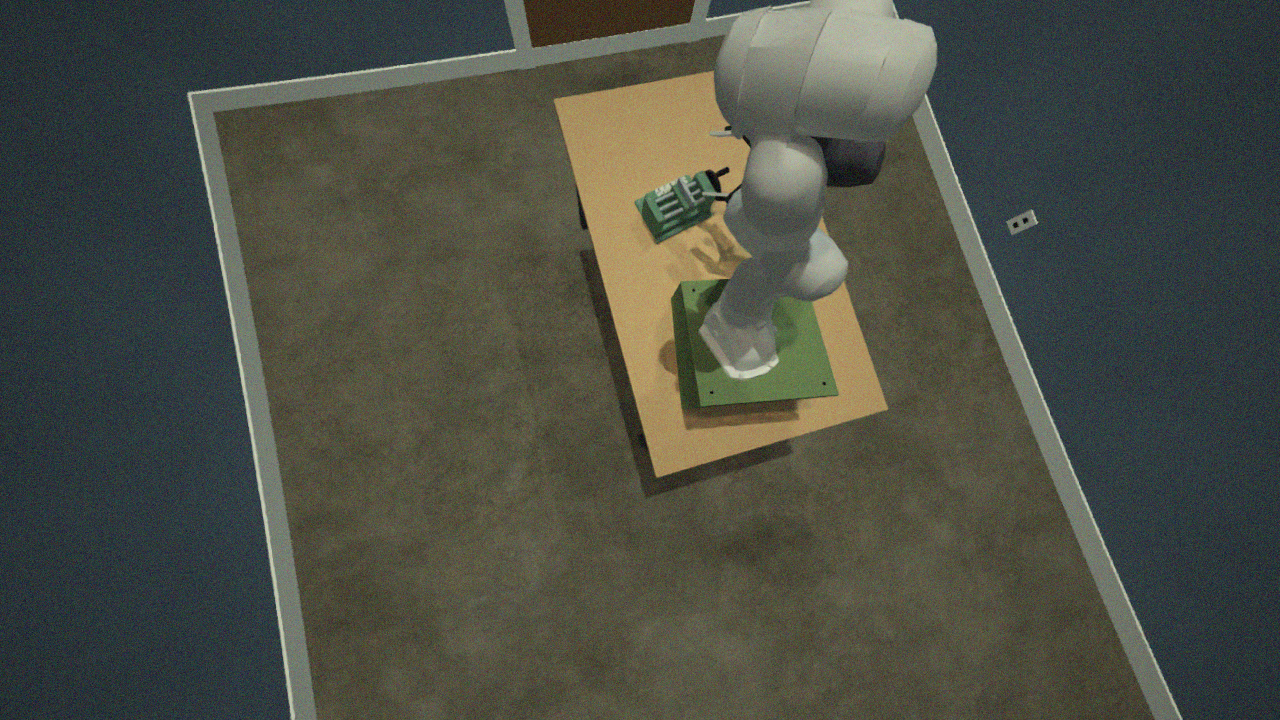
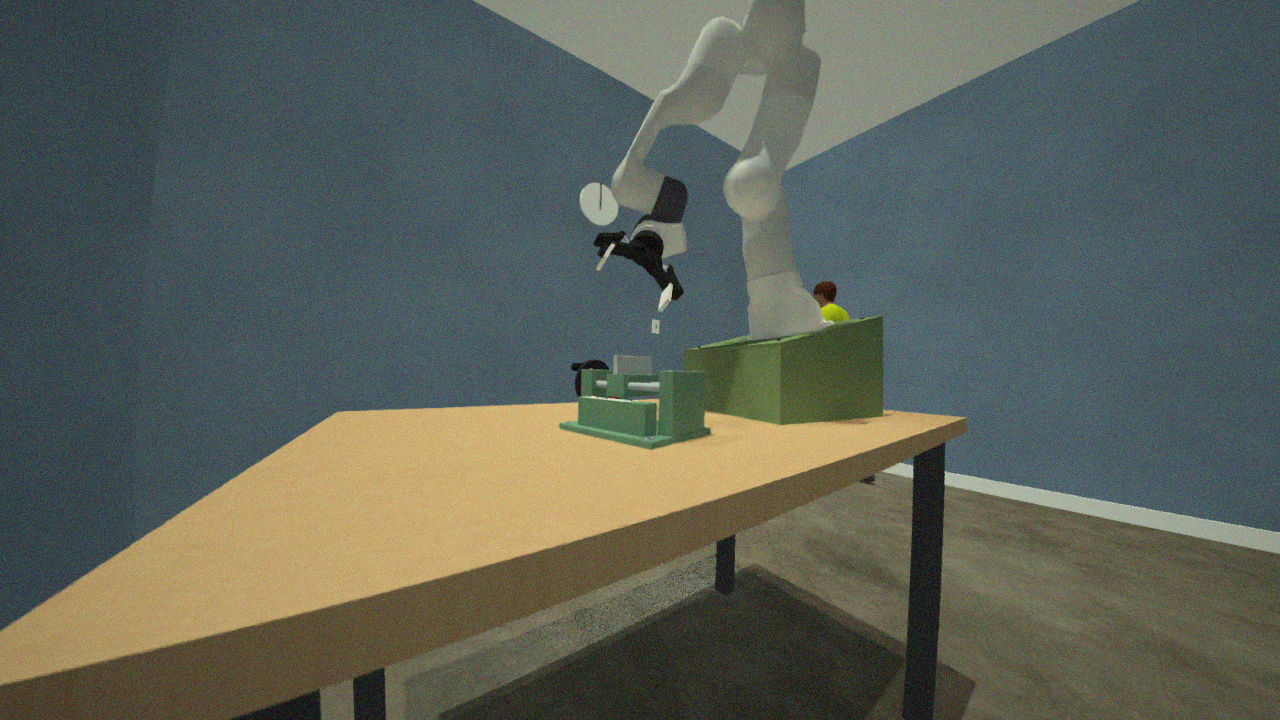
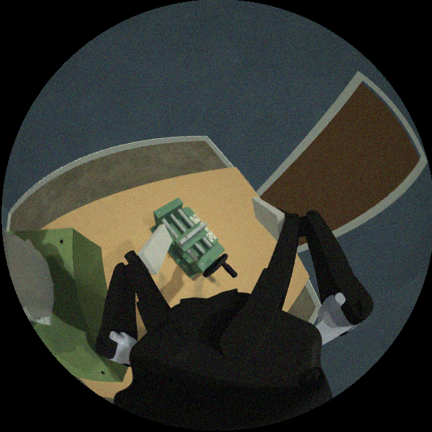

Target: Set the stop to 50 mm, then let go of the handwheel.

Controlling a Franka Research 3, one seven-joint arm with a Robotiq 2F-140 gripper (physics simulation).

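A green fixture [image 1: 662,230] [image 2: 682,404] [image 3: 169,208] stands on the table. Its stop [image 2: 631,364] [image 3: 193,237] is a grey plate on a carriage across light rods. White marked plates beside the rods are too small to read, so I cannot tell the setting. The black handwheel [image 2: 580,381] [image 3: 215,266], with a crank handle, is at one end of the fixture. My gripper [image 1: 718,163] [image 2: 632,284] [image 3: 209,220] is wide open and empty. It hangs above the fixture, apart from the handwheel.
The arm's base stands on a sloped green block [image 1: 805,358] [image 2: 827,376] [image 3: 87,270], on the same wooden table [image 1: 631,331] [image 2: 402,501] [image 3: 220,190]. A person [image 2: 824,293] shows partly behind the block. A white disc [image 2: 598,204] is on the wall.
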